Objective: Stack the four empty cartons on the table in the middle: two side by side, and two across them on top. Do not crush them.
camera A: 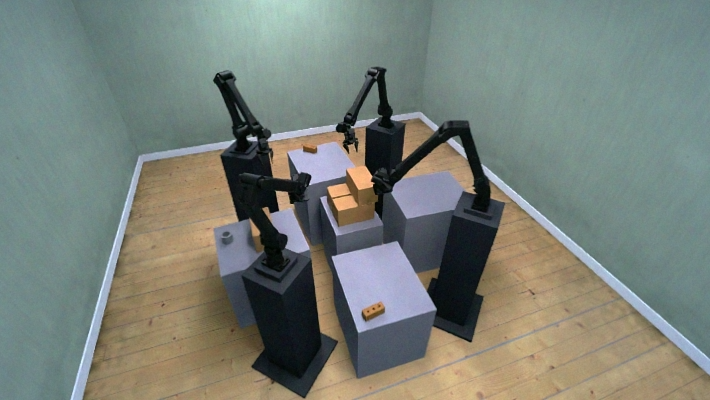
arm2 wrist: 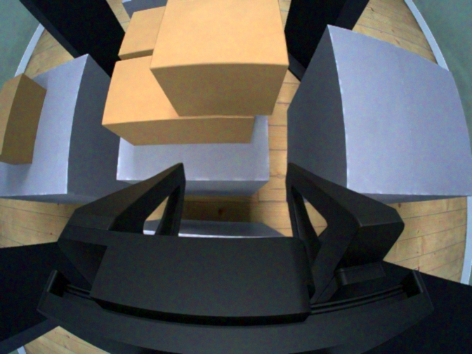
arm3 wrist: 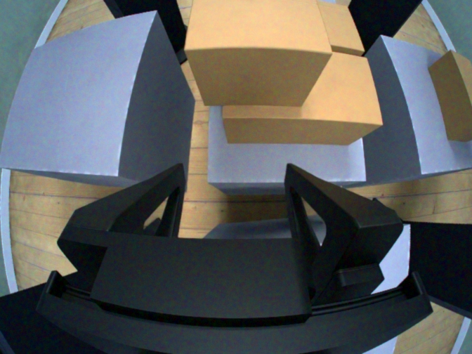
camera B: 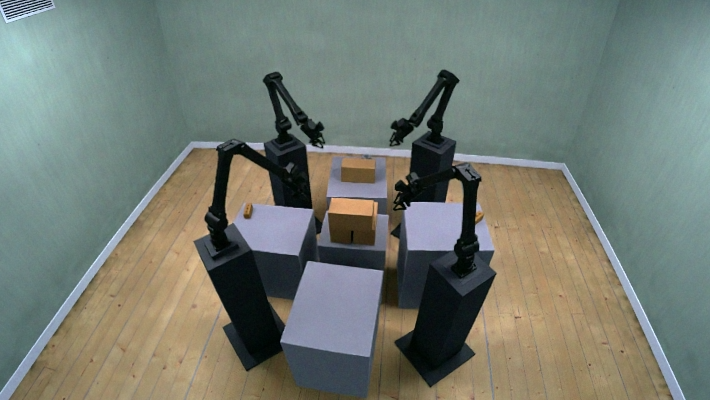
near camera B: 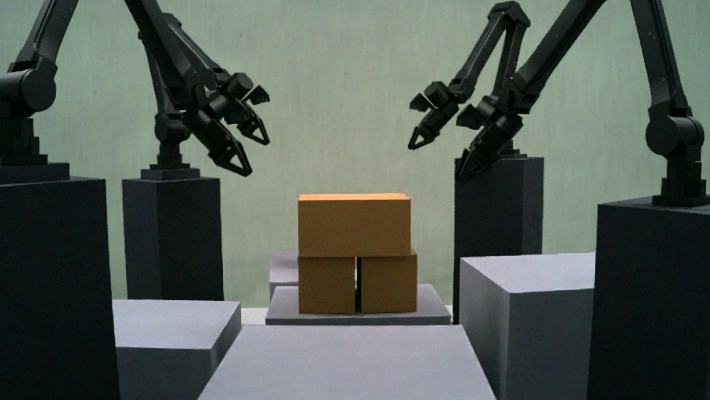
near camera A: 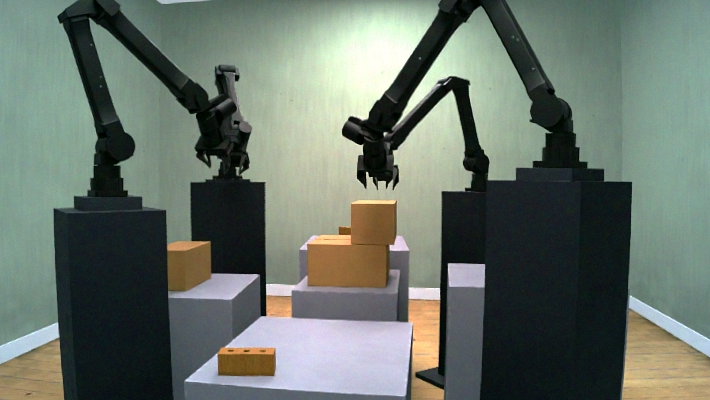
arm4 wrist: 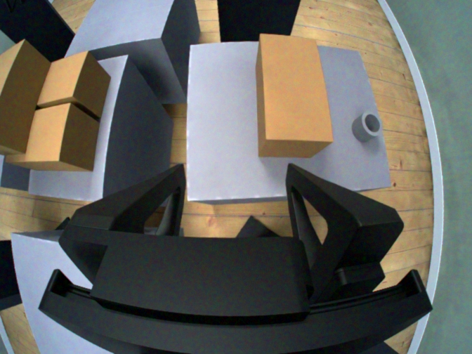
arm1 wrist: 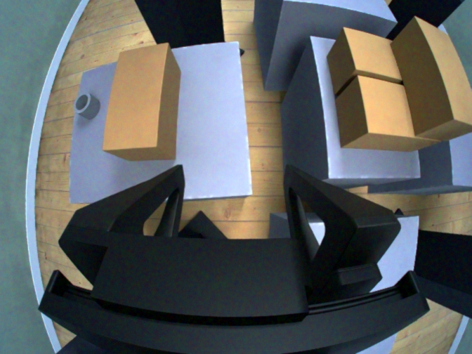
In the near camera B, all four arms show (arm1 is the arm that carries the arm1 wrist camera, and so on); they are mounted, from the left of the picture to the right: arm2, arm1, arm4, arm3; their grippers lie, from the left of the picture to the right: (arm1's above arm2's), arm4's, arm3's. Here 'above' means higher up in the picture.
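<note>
Two cartons [near camera B: 326,285] [near camera B: 389,285] stand side by side, a narrow gap between them, on the middle table [near camera B: 434,302]. A third carton [near camera B: 354,227] [camera B: 351,212] [near camera A: 374,222] lies across their near ends in the near camera B. The rest of their tops is uncovered. The fourth carton [arm1 wrist: 135,97] [arm4 wrist: 295,90] [camera B: 358,171] lies on the back table [camera B: 340,191]. The arm1 gripper [arm1 wrist: 234,172] [near camera B: 265,142], arm2 gripper [arm2 wrist: 235,170] [near camera B: 246,173], arm3 gripper [arm3 wrist: 235,170] [near camera B: 459,177] and arm4 gripper [arm4 wrist: 236,170] [near camera B: 411,146] are open and empty, hanging above and beside the stack.
A grey ring [arm1 wrist: 87,106] [arm4 wrist: 366,126] [camera A: 227,237] stands beside the fourth carton. One holed brick [camera A: 373,311] [near camera A: 246,361] lies on a side table [camera A: 385,272]; another brick [camera A: 310,149] lies on the opposite table [camera A: 320,160]. Four dark pedestals stand between the tables.
</note>
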